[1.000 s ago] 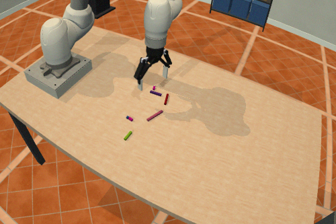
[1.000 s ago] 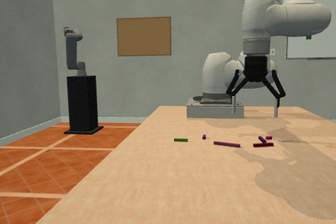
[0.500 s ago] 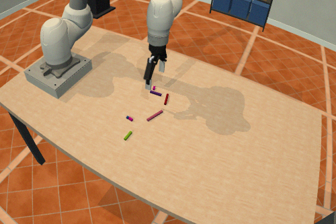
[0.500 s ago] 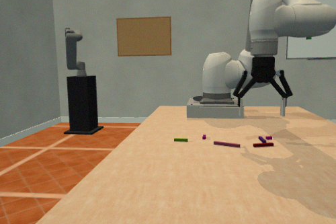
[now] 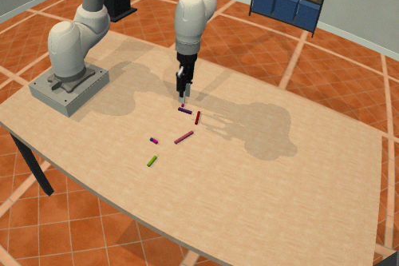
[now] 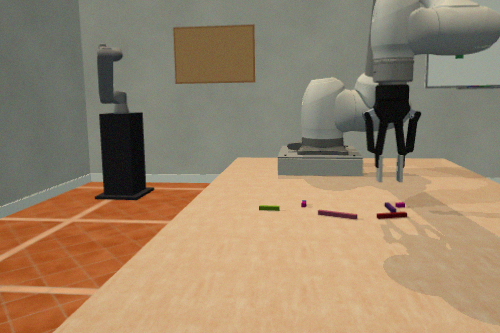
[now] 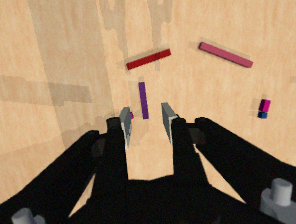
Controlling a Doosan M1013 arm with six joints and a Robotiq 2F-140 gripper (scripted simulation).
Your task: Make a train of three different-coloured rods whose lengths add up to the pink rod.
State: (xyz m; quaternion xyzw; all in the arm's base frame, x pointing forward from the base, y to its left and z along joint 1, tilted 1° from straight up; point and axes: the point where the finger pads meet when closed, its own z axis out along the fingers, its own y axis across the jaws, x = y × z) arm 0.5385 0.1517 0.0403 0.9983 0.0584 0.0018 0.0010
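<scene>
Right now the purple rod is 100 mm below my hand and 10 mm ahead of it. From my hand the other things lie so: pink rod: 130 mm to the right, 100 mm below, 80 mm ahead; red rod: 100 mm below, 70 mm ahead; blue rod: 210 mm to the right, 100 mm below, 20 mm behind.
</scene>
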